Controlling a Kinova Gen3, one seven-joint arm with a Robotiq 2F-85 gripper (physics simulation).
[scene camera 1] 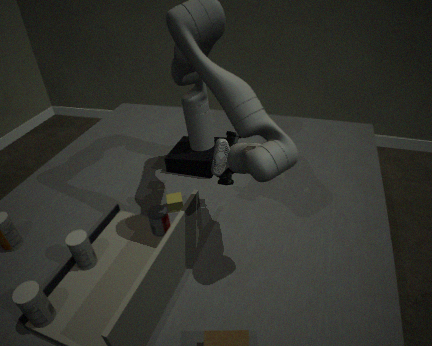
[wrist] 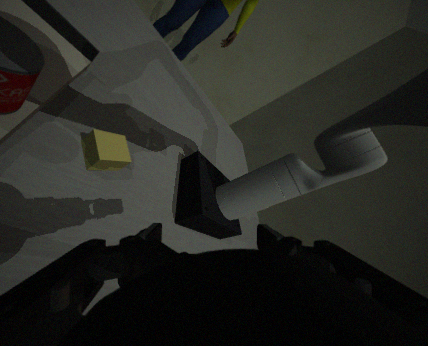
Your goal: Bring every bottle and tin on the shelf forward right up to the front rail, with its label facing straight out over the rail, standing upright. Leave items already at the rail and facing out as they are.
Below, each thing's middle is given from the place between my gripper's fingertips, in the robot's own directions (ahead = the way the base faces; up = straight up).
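Counting from my hand, I find the dark front rail point(scene camera 1: 70, 263) 28 cm to the right, 37 cm ahead and 15 cm below. As for the yellow block point(wrist: 102, 150), my gripper is 14 cm to the left of it, 7 cm short of it and 15 cm above it.
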